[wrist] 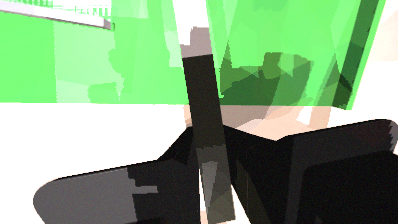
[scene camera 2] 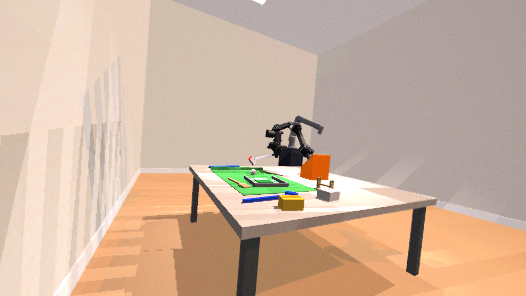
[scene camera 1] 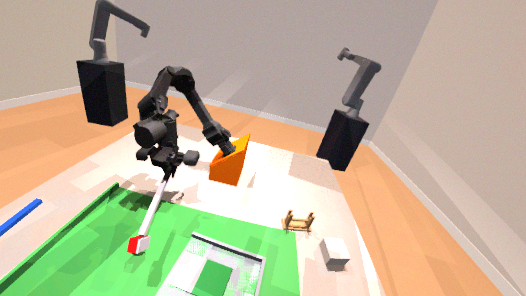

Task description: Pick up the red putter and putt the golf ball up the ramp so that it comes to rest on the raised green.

The same spot on a green mat: (wrist: 138,61) is (scene camera 1: 188,222).
